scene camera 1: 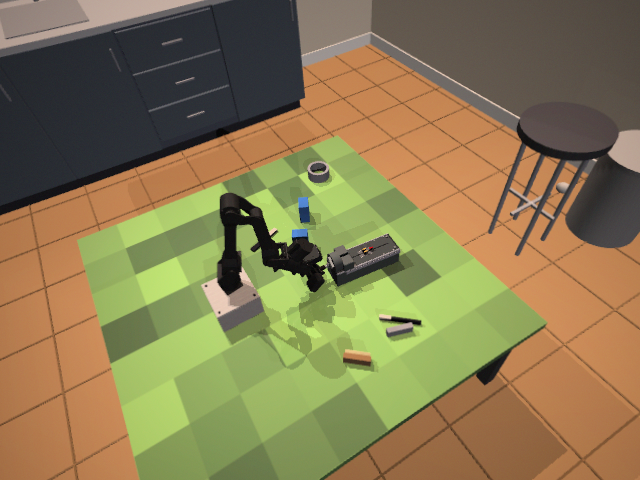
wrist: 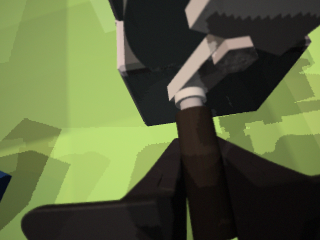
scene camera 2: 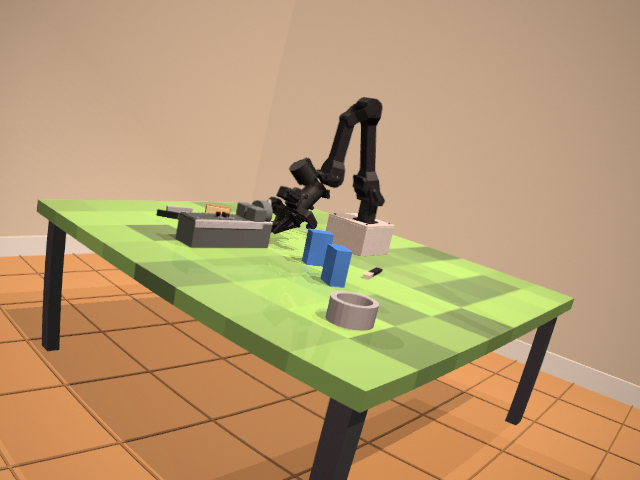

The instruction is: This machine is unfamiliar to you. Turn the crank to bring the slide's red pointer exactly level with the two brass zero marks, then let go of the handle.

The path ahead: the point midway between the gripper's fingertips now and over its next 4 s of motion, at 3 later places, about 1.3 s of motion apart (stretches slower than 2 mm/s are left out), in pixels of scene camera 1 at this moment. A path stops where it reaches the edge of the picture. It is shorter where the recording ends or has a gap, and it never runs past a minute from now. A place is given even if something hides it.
My gripper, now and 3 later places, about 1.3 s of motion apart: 323,271; 321,260; 344,237; 356,235
